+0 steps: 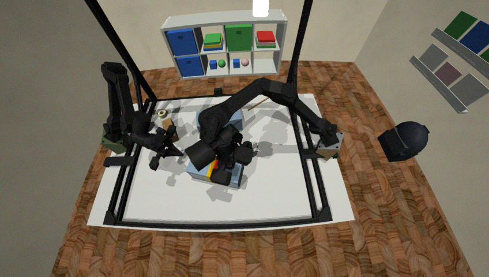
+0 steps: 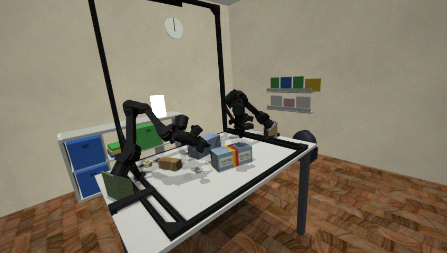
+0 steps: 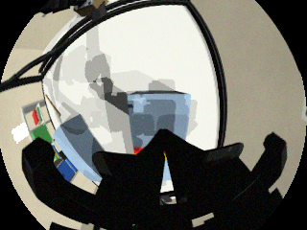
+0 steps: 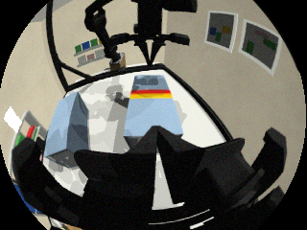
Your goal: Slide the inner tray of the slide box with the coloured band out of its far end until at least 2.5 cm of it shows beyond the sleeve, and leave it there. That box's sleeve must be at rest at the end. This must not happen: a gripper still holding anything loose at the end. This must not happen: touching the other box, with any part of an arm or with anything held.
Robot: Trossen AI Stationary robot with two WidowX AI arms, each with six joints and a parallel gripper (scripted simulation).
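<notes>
My right hand is 150 mm to the right of the slide box, 110 mm above it and 30 mm short of it. Also, from my right hand: thin stick 410 mm behind, 350 mm to the left, 150 mm below; then brown block 190 mm behind, 140 mm to the right, 130 mm below.
Now: left hand 13 cm above the slide box, 7 cm to the left of it and 1 cm past it. The rest, counted from my left hand: thin stick (45 cm behind, 17 cm below, 13 cm to the left); brown block (36 cm to the right, 23 cm behind, 15 cm below).
</notes>
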